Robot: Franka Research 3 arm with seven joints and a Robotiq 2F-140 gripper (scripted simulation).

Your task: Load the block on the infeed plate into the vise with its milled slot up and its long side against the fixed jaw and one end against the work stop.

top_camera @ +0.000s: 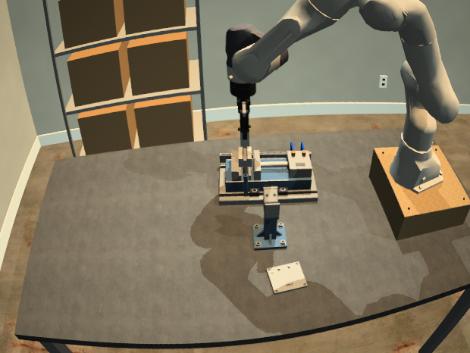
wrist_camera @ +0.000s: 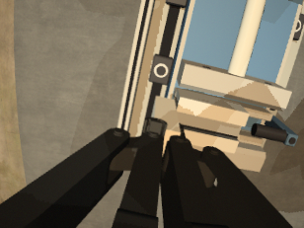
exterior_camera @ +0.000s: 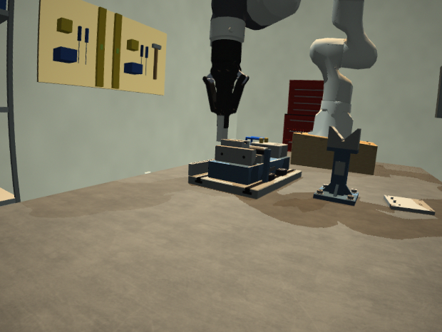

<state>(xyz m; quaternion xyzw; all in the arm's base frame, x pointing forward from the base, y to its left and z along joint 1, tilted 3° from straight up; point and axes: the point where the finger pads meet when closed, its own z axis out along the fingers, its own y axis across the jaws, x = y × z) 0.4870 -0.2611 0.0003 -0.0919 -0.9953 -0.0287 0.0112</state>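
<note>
My hand is 4 cm to the right of the part, 4 cm above it and 1 cm short of it. The rest, counted from my hand: fixed jaw (6 cm below, 5 cm to the left, 4 cm ahead); then moving jaw (7 cm to the left, 6 cm below, 2 cm behind); then work stop rod (10 cm to the left, 5 cm below, 2 cm ahead).
</note>
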